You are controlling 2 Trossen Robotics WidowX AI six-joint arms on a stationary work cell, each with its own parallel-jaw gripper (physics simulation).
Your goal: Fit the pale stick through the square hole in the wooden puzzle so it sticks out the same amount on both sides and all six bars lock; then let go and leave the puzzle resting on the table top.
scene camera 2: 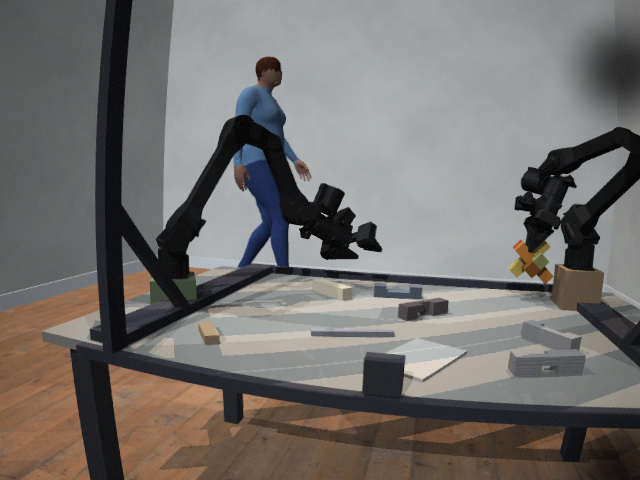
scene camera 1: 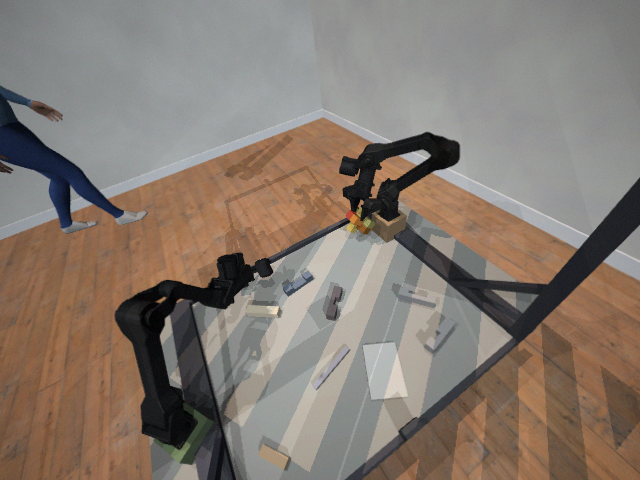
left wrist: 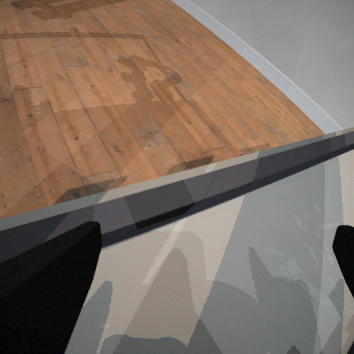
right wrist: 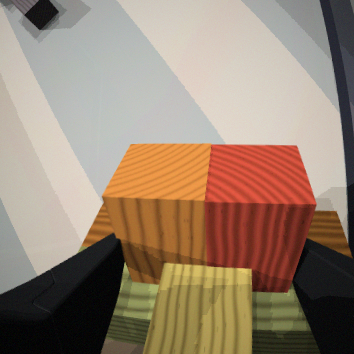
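Pixels of known places: left gripper, between the fingertips: (scene camera 2: 369, 254) (left wrist: 221, 236); right gripper, between the fingertips: (scene camera 2: 527, 252) (scene camera 1: 357, 217) (right wrist: 207, 246); left arm's base, origin of its link: (scene camera 2: 172, 276) (scene camera 1: 180, 429); right arm's base, origin of its link: (scene camera 2: 579, 268) (scene camera 1: 389, 214).
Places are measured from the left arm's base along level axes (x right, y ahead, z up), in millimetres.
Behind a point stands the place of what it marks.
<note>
The pale stick (scene camera 1: 262, 311) {z -32, x -14, y 376 mm} (scene camera 2: 332, 289) {z -42, x 5, y 375 mm} lies flat on the table, toward the far left; it does not show in the left wrist view. My left gripper (scene camera 1: 259, 272) {z 22, x -116, y 525 mm} (scene camera 2: 368, 252) {z 22, x -116, y 525 mm} (left wrist: 221, 236) {z 22, x -116, y 525 mm} is open and empty, high above the table's far side, up and to the right of the stick in scene camera 2. My right gripper (scene camera 1: 360, 210) {z 61, x 165, y 843 mm} (scene camera 2: 535, 246) {z 61, x 165, y 843 mm} (right wrist: 207, 246) {z 61, x 165, y 843 mm} is shut on the wooden puzzle (scene camera 1: 358, 222) {z 63, x 181, y 816 mm} (scene camera 2: 529, 260) {z 44, x 190, y 829 mm} (right wrist: 257, 175), of orange, red, yellow and green bars, and holds it above the table's far right corner. The square hole cannot be made out.
A blue notched bar (scene camera 1: 298, 283) {z -47, x 41, y 534 mm} (scene camera 2: 398, 290) {z -46, x 38, y 537 mm} and a dark brown bar (scene camera 1: 333, 302) {z -33, x 204, y 503 mm} (scene camera 2: 423, 308) {z -41, x 222, y 498 mm} lie right of the stick. Two grey notched bars, a thin grey strip (scene camera 1: 330, 366) {z -52, x 279, y 312 mm}, a tan block (scene camera 1: 273, 456) {z -47, x 239, y 60 mm} and a white sheet (scene camera 1: 385, 370) {z -57, x 429, y 368 mm} lie nearer. A person (scene camera 2: 258, 139) stands behind.
</note>
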